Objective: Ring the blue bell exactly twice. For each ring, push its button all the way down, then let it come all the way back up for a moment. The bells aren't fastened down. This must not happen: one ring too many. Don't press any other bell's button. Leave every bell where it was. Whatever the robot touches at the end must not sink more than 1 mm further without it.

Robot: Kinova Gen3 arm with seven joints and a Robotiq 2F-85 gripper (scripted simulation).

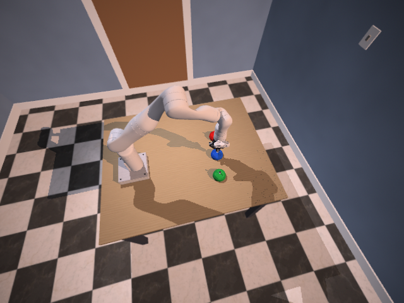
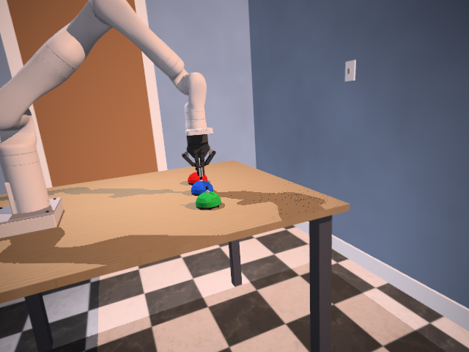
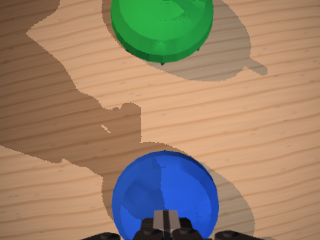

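Right now the blue bell is 4 cm below my hand. Also, from my hand: green bell 4 cm behind, 15 cm to the right, 4 cm below; red bell 4 cm ahead, 15 cm to the left, 4 cm below.
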